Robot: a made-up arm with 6 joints.
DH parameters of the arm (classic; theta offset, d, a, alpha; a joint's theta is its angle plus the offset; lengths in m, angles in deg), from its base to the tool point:
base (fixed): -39.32 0 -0.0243 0
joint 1: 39.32 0.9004 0.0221 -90
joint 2: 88.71 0 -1.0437 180
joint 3: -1.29 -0.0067 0.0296 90
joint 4: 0 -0.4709 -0.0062 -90
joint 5: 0 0.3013 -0.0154 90
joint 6: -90 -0.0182 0.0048 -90
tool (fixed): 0 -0.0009 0 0
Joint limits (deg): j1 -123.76..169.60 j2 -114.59..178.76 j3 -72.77..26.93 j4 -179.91..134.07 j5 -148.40..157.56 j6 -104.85..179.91
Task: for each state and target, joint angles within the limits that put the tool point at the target. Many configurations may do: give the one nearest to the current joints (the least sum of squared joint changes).
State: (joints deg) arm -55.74 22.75 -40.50 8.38 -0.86 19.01
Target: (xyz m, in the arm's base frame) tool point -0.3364 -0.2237 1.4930
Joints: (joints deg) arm -96.09 4.27 -59.22 -3.28 -1.37 19.25
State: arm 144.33 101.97 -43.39 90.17 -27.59 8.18
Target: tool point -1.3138 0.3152 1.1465
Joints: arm 165.40 56.98 -8.86 93.47 -27.16 8.15
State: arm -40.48 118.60 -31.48 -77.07 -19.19 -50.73
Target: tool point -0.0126 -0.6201 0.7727
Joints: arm -72.61 78.83 -34.16 -54.29 -16.40 -50.91
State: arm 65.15 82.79 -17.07 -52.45 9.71 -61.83
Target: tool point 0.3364 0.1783 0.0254
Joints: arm 56.40 130.47 0.43 -50.63 8.40 -61.82
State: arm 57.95 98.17 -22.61 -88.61 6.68 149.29
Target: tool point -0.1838 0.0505 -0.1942
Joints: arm 61.47 154.22 22.04 -124.12 3.22 149.01
